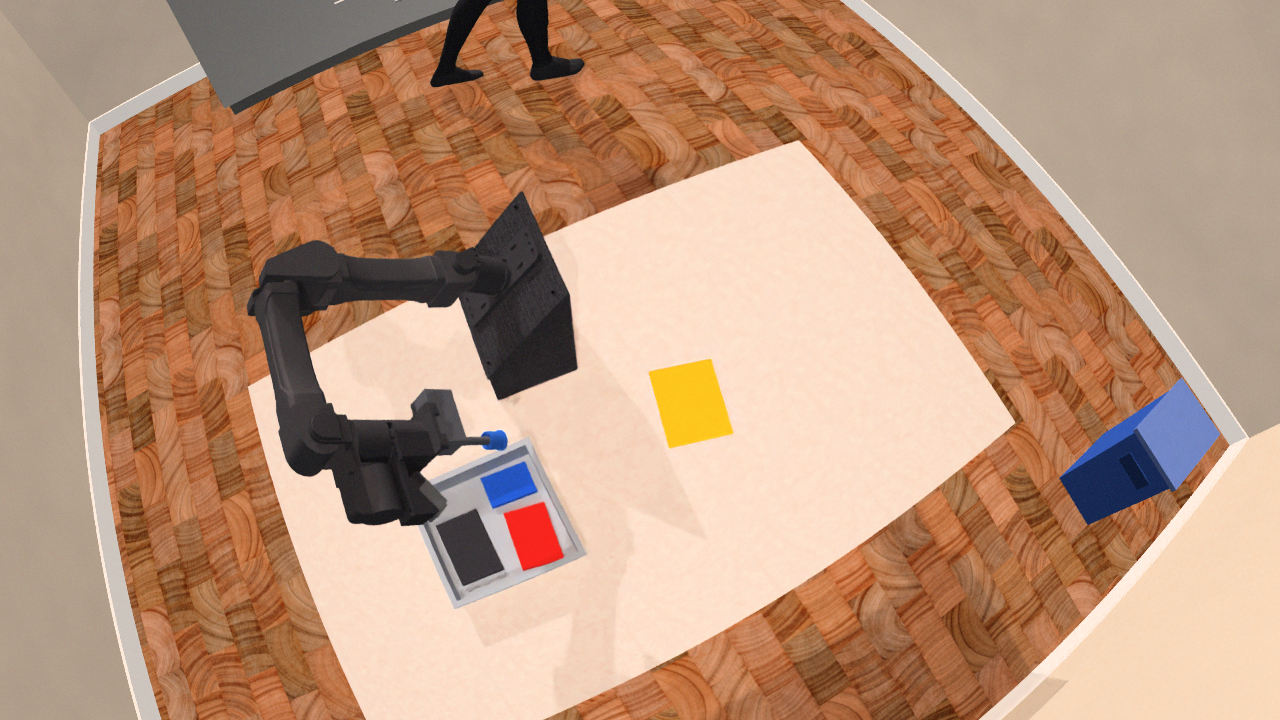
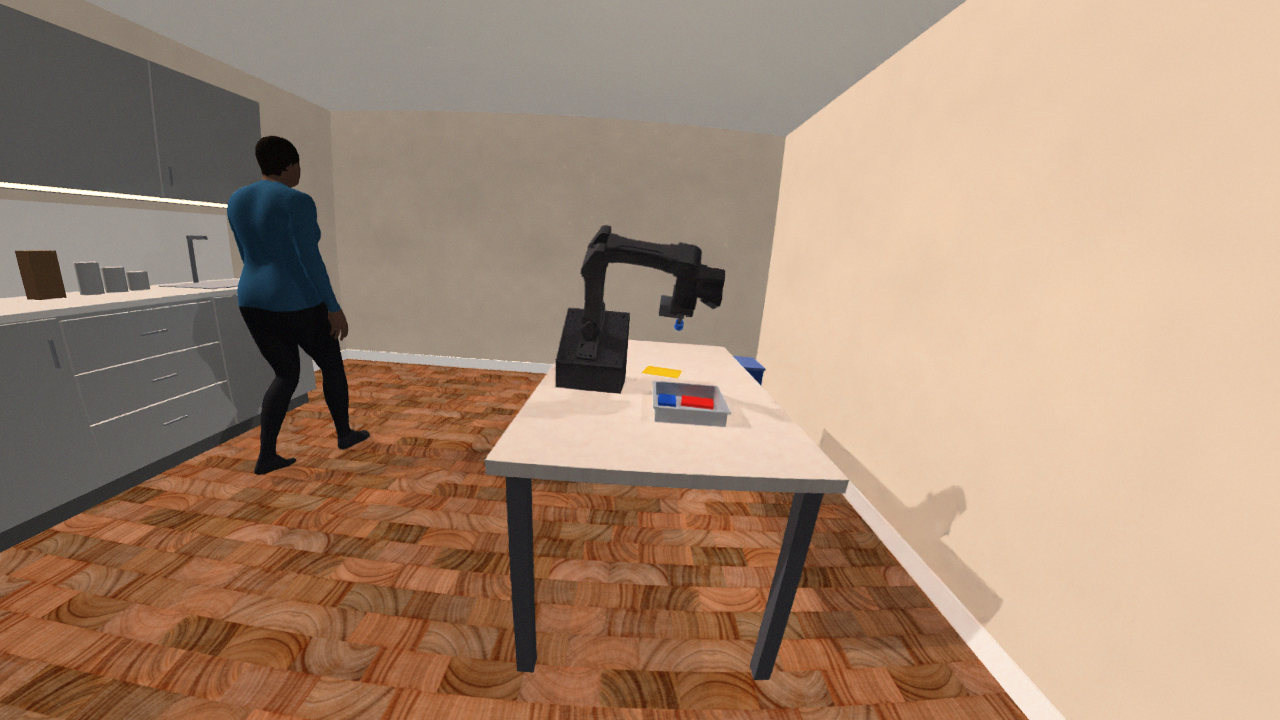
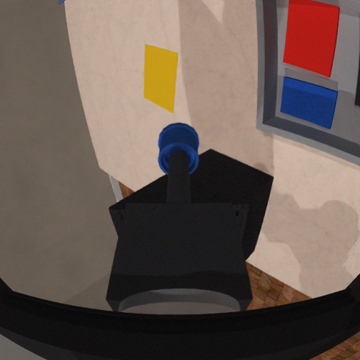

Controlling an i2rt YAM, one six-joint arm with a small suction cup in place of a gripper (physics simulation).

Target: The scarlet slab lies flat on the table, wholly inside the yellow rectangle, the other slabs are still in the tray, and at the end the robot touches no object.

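Pixels of known places: hand at its tool point: (image 1: 500, 440) (image 2: 678, 326); arm's base at its link origin: (image 1: 502, 277) (image 2: 591, 334).
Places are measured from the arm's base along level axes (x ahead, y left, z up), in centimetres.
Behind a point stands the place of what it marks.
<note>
The scarlet slab (image 1: 534, 535) @[x 38.8, y -9.8, z -16.7 cm] (image 2: 697, 402) @[x 38.7, y -11.7, z -16.7 cm] (image 3: 311, 38) lies in the grey tray (image 1: 573, 528) @[x 40.7, y -3.2, z -13.1 cm] (image 2: 690, 416) @[x 35.9, y -27.4, z -15.5 cm] (image 3: 266, 65). A blue slab (image 1: 509, 484) @[x 28.7, y -10.6, z -16.8 cm] (image 2: 666, 400) @[x 28.5, y -12.6, z -16.8 cm] (image 3: 308, 102) and a black slab (image 1: 469, 547) @[x 37.2, y -21.4, z -16.9 cm] lie in the tray too. The yellow rectangle (image 1: 691, 402) @[x 25.7, y 24.6, z -18.0 cm] (image 2: 662, 371) @[x 25.6, y 24.9, z -18.0 cm] (image 3: 160, 78) is on the table, apart from the tray, with no slab on it. My suction cup (image 1: 494, 439) (image 2: 678, 325) (image 3: 178, 148) is blue, hangs well above the table and holds nothing. It touches no slab.
The robot's black base block (image 1: 537, 344) @[x 12.4, y 1.9, z -3.5 cm] (image 2: 591, 362) @[x 2.0, y -7.5, z -7.9 cm] stands on the table (image 1: 805, 295) @[x 13.5, y 55.6, z -18.0 cm] (image 2: 572, 438) @[x 5.7, y -44.6, z -18.0 cm] (image 3: 215, 90). The tray has raised walls. A blue box (image 1: 1136, 456) (image 2: 750, 368) is on the floor past the table. A person (image 2: 277, 241) stands by the kitchen counter.
</note>
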